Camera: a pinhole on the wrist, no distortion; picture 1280 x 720 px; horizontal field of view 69.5 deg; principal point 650.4 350.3 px. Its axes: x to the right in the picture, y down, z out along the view. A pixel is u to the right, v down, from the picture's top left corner.
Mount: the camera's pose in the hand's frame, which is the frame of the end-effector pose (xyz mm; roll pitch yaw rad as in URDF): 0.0 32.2 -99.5 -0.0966 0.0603 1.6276
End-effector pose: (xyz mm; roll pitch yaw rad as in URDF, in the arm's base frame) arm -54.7 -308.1 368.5 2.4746 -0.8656 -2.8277
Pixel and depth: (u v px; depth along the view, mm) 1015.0 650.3 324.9
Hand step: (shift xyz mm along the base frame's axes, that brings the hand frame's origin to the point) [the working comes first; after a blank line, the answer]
In the camera's frame: 128.4 105.7 324.9

-31.8 264.7 -146.1
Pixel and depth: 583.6 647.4 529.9
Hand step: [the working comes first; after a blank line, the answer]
In the camera's frame: -38.4 170.6 529.9

-175.6 221.6 -373.0
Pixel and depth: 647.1 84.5 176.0
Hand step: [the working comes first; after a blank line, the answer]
In the camera's frame: -0.6 -50.7 176.0

-72.2 65.4 1.9
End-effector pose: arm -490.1 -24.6 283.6 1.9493 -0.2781 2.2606
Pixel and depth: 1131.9 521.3 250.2
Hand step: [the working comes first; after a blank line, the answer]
In the camera's frame: 130.6 46.4 250.2

214.6 40.0 84.5
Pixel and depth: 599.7 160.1 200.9
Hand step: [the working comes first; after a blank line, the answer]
In the camera's frame: -11.0 -41.4 200.9

70.5 87.6 -0.2
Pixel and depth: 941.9 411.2 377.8
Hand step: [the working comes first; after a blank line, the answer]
In the camera's frame: 119.4 24.9 377.8

292.1 133.5 38.4
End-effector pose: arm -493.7 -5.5 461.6 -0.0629 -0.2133 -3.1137
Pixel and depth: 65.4 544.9 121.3
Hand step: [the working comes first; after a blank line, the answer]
In the camera's frame: -76.9 25.6 121.3

36.8 39.0 18.0
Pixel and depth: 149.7 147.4 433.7
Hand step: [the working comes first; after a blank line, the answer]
In the camera's frame: -235.4 -95.4 433.7

9.7 150.5 370.4
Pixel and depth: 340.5 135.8 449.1
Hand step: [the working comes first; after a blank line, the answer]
In the camera's frame: -150.9 -104.4 449.1

10.7 64.4 376.5
